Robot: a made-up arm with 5 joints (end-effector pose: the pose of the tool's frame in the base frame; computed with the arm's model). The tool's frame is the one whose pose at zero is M. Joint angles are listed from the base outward.
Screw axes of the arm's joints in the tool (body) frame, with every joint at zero. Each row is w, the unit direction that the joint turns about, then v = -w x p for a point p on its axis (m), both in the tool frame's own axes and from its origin. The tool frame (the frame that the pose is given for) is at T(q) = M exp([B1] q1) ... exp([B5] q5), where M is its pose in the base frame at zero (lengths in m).
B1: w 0 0 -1 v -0.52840 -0.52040 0.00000
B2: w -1 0 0 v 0.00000 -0.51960 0.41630
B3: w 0 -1 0 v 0.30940 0.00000 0.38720
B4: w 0 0 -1 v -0.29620 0.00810 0.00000
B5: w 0 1 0 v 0.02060 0.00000 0.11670
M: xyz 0.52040 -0.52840 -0.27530 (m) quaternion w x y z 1 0 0 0
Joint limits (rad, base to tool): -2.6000..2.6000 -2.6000..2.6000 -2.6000..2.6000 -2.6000..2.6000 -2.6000..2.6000
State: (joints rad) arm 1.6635 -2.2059 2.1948 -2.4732 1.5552
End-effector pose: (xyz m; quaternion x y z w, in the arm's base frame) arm -0.4698 0.0173 0.2186 0.0657 0.2338 -0.8463 0.4741
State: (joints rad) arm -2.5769 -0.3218 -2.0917 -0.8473 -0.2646
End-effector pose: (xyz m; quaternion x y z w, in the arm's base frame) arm 0.5215 -0.0483 -0.3993 0.5306 -0.6372 -0.5450 0.1240
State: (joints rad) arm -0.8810 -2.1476 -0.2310 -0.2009 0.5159
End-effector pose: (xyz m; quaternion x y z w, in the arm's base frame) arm -0.1109 0.7834 0.2118 0.6938 0.4219 0.5251 0.2546
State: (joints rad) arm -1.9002 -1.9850 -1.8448 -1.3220 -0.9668
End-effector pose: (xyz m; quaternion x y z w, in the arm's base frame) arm -0.4711 -0.6388 0.3964 -0.4600 -0.8135 -0.1007 0.3412
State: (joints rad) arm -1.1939 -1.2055 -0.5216 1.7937 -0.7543
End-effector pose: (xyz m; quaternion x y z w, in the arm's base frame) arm -0.3897 0.1832 -0.0313 -0.1929 0.2270 -0.0263 0.9542
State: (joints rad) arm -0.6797 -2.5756 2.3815 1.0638 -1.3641
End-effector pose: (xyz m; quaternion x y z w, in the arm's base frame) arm 0.2210 0.2274 -0.1167 -0.2322 0.1253 -0.9645 0.0135
